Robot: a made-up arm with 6 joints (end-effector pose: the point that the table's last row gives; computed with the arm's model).
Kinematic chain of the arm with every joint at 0, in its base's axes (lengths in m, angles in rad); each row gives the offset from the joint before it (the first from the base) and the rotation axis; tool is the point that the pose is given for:
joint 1: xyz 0 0 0.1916 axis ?
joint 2: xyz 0 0 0 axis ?
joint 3: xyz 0 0 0.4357 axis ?
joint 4: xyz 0 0 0 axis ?
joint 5: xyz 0.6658 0 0 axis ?
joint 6: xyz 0 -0.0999 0 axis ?
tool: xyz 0 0 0
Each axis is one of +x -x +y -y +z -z.
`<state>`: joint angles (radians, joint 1 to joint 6).
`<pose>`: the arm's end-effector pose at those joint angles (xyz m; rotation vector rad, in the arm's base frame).
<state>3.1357 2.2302 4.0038 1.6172 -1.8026 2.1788</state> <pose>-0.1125 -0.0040 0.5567 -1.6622 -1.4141 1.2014</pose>
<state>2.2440 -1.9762 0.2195 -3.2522 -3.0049 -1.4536</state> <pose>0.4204 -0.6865 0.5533 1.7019 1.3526 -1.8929</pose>
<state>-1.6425 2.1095 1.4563 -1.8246 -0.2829 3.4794</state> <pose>-0.0354 -0.8436 -0.5133 -0.8648 1.2496 -0.6556</pose>
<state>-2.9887 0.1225 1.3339 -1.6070 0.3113 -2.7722</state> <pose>-0.3759 -0.0616 1.2122 0.6475 -1.4470 1.4205</pose>
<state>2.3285 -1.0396 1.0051 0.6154 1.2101 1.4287</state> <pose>0.5615 -0.4748 0.9784 1.2151 -0.9675 -1.1436</pose>
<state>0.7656 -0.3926 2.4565 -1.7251 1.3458 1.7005</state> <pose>-0.5699 -0.5265 0.8806 2.3596 -1.3221 0.0016</pose>
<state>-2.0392 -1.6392 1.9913 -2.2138 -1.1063 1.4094</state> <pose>0.5320 0.9188 -0.0803 -2.8859 0.3391 1.1558</pose>
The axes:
joint 1: +z
joint 2: +y
joint 3: -y
joint 4: -x
joint 5: -y
joint 6: -x

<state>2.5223 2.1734 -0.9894 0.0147 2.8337 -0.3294</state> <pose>0.3077 -0.0967 -0.0427 -0.2696 0.5522 2.4115</pose>
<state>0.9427 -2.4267 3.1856 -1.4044 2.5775 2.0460</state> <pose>0.1160 0.1316 -0.6285 -1.0668 0.0521 -1.5979</pose>
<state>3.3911 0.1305 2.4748 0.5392 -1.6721 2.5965</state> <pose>0.4102 0.1930 1.0641 -0.1059 -2.2496 1.0414</pose>
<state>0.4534 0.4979 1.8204 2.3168 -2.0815 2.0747</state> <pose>0.2405 0.1926 1.2378 -1.1490 2.0037 -0.6695</pose>
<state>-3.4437 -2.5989 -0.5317 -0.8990 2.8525 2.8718</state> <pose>0.4704 -0.0815 0.4412 0.0574 1.7260 0.4874</pose>
